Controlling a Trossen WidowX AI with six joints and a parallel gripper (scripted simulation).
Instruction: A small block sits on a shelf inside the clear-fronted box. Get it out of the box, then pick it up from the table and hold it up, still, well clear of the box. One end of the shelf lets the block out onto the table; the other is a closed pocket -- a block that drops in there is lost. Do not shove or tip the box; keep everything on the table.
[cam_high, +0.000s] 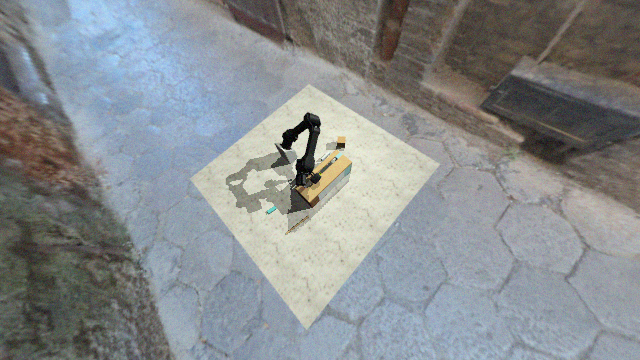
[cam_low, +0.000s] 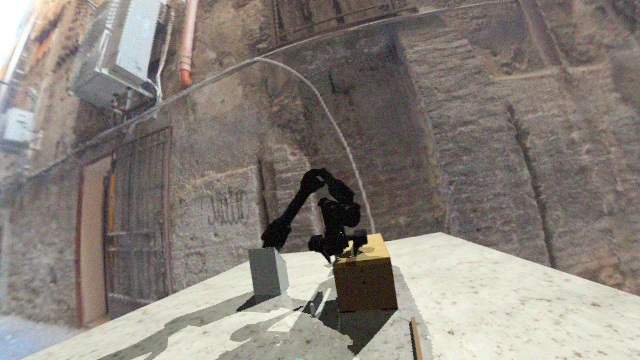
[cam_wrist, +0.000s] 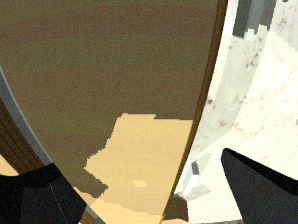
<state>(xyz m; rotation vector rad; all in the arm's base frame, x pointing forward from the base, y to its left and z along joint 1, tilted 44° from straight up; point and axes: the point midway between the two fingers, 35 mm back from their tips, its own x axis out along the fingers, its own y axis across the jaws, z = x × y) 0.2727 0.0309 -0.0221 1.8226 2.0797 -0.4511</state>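
My gripper tip is 40 mm to the right of the clear-fronted box, 30 mm short of it and 20 mm above it. From my gripper tip the other things lie so: thin stick (290 mm to the right, 180 mm ahead, 80 mm below); brown block (340 mm to the left, 90 mm behind, 60 mm below); yellow block (50 mm ahead, 30 mm to the left).
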